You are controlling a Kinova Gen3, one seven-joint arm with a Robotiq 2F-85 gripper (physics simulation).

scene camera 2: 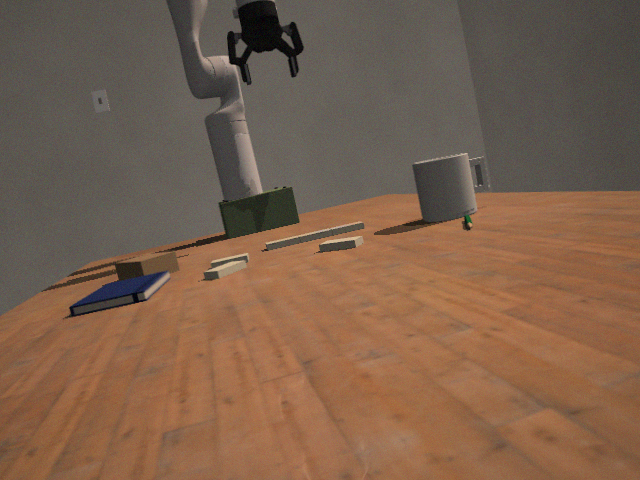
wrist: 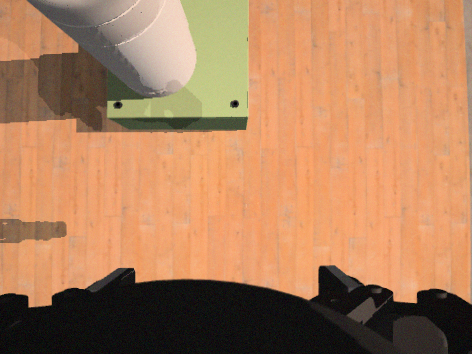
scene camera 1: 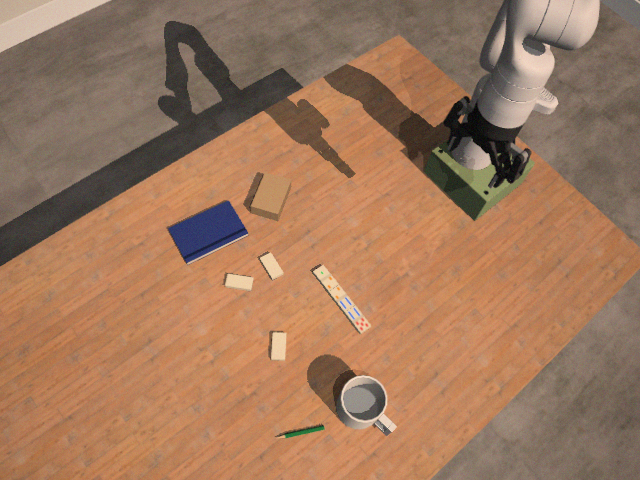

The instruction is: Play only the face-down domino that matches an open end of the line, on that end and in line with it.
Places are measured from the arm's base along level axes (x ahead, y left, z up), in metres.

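Pixels of known places: gripper, fingertip midpoint: (scene camera 2: pixel 272 80) (scene camera 1: pixel 472 166); arm's base, origin of the base link: (scene camera 2: pixel 243 197) (wrist: pixel 156 58) (scene camera 1: pixel 472 152).
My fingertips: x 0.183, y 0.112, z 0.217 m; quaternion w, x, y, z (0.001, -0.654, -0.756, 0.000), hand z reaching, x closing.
Observation:
For each thing: its top centre in the pictures, then the offset to it from my fingertips. "spot": a spot on its surface instead.
- line, surface spot: (scene camera 2: pixel 315 236) (scene camera 1: pixel 335 301) spot: 0.239 m ahead, 0.003 m left, 0.294 m down
- blue book, middle of its top: (scene camera 2: pixel 123 286) (scene camera 1: pixel 208 230) 0.384 m ahead, 0.261 m right, 0.287 m down
- brown box, middle of its top: (scene camera 2: pixel 144 257) (scene camera 1: pixel 271 192) 0.230 m ahead, 0.266 m right, 0.269 m down
- grey mug, middle of its top: (scene camera 2: pixel 448 156) (scene camera 1: pixel 371 404) 0.313 m ahead, 0.213 m left, 0.213 m down
- green pencil, middle of its top: (scene camera 2: pixel 468 219) (scene camera 1: pixel 299 432) 0.431 m ahead, 0.180 m left, 0.292 m down
The line (scene camera 1: pixel 342 299) (scene camera 2: pixel 315 236) is three face-up dominoes end to end. Its upper-left end in scene camera 1 has one green pip; its lower-right end has several red pips. Orange and blue halves meet between. Three plain cream face-down dominoes lie apart: one (scene camera 1: pixel 271 265) (scene camera 2: pixel 230 259) left of the green end, one (scene camera 1: pixel 238 281) (scene camera 2: pixel 225 269) farther left, and one (scene camera 1: pixel 278 345) (scene camera 2: pixel 341 243) below, nearer the mug. Their pips are hidden. My gripper (scene camera 1: pixel 474 164) (scene camera 2: pixel 271 78) (wrist: pixel 226 288) is open and empty, high above the table beside the robot's base, far from the dominoes.
A blue book (scene camera 1: pixel 207 230) (scene camera 2: pixel 121 292) and a brown box (scene camera 1: pixel 271 194) (scene camera 2: pixel 148 266) lie beyond the two left dominoes. A grey mug (scene camera 1: pixel 362 401) (scene camera 2: pixel 444 188) and green pencil (scene camera 1: pixel 303 431) (scene camera 2: pixel 467 222) are near the third. The arm stands on a green base (scene camera 1: pixel 465 188) (scene camera 2: pixel 261 211) (wrist: pixel 220 75).

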